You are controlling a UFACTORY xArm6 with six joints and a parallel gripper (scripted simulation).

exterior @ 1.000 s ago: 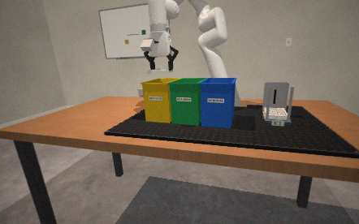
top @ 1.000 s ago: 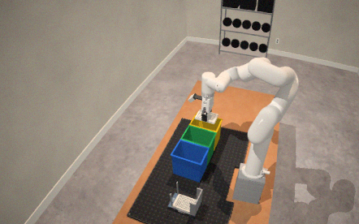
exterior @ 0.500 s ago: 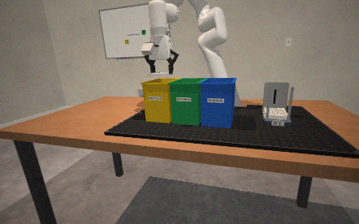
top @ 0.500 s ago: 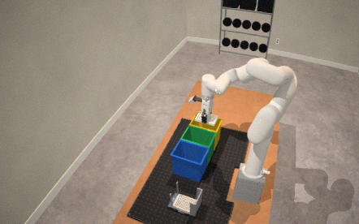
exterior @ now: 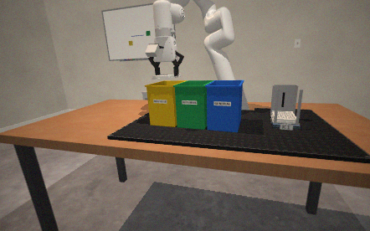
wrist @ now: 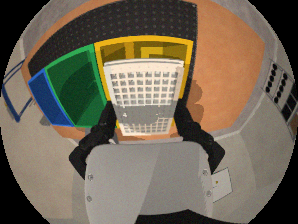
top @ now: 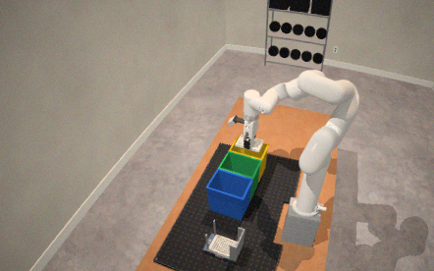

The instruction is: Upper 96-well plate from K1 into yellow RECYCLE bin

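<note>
Now: hand 13 cm above the yellow bin. The rest, counted from my hand: white 96-well plate: 1 cm below; then blue bin: 26 cm to the left, 13 cm below, 2 cm ahead; then green bin: 13 cm to the left, 13 cm below, 1 cm ahead.
</note>
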